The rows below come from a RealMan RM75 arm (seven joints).
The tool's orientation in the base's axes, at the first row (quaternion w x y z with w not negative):
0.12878 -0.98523 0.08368 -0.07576
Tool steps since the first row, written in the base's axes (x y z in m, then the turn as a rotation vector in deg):
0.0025 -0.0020 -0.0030 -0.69 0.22 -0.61
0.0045 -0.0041 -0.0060 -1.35 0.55 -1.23
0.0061 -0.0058 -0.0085 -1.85 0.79 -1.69
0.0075 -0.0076 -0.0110 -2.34 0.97 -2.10
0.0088 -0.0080 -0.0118 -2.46 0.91 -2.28
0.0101 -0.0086 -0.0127 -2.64 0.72 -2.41
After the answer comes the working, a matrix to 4 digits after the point.
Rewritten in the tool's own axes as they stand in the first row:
0.0024 0.0023 0.0028 -0.79 0.05 0.52
0.0044 0.0049 0.0055 -1.57 0.00 1.08
0.0059 0.0069 0.0078 -2.16 -0.03 1.49
0.0073 0.0091 0.0100 -2.73 -0.02 1.84
0.0085 0.0095 0.0108 -2.86 0.10 1.98
0.0098 0.0101 0.0118 -3.01 0.34 2.02

The tool's axes in the first row as the columns of a matrix, in the base's axes (rounded; the answer above uses it unrounded):
0.9745 -0.1454 0.1708
-0.1844 -0.9528 0.2411
0.1277 -0.2664 -0.9554

